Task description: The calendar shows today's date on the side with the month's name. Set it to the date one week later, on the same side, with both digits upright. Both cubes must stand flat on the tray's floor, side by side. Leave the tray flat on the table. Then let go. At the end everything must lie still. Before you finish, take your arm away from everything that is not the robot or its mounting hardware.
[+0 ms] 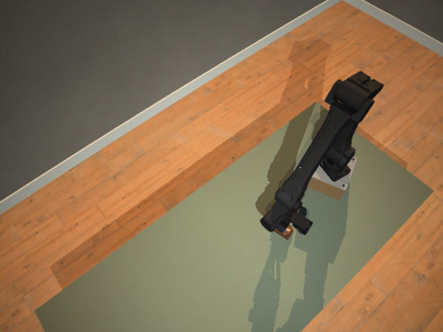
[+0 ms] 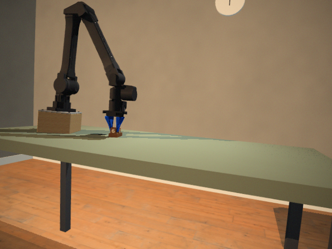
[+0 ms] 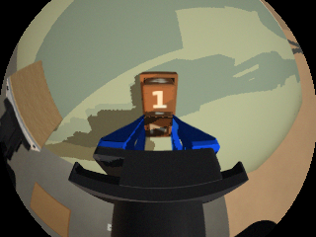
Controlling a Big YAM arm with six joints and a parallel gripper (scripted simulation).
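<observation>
My hand is 2 cm to the right of the brown tray, 2 cm above it and 1 cm past it. Round my hand: brown digit cube right at my hand.
</observation>
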